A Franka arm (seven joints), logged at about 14 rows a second.
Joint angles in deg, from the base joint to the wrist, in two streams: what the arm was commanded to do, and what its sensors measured. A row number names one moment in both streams.
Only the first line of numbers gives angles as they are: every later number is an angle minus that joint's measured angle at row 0.
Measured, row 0:
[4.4 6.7 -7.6 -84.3 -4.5 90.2 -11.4]
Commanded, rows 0 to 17:
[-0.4 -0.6 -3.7 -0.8 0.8 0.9 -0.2]
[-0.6 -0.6 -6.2 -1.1 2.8 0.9 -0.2]
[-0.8 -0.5 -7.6 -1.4 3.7 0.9 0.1]
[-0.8 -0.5 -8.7 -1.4 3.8 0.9 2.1]
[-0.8 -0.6 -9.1 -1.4 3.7 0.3 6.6]
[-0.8 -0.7 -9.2 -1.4 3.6 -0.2 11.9]
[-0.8 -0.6 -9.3 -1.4 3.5 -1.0 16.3]
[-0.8 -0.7 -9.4 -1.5 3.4 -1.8 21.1]
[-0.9 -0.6 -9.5 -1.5 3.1 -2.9 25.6]
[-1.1 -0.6 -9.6 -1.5 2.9 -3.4 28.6]
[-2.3 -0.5 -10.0 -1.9 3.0 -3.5 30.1]
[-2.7 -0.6 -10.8 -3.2 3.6 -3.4 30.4]
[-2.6 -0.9 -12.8 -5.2 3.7 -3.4 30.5]
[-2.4 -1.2 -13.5 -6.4 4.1 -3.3 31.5]
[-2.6 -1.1 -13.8 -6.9 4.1 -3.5 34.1]
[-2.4 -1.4 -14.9 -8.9 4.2 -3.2 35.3]
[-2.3 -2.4 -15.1 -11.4 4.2 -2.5 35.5]
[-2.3 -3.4 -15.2 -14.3 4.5 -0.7 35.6]
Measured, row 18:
[-2.7 0.0 -14.8 -7.2 3.4 -3.3 33.1]
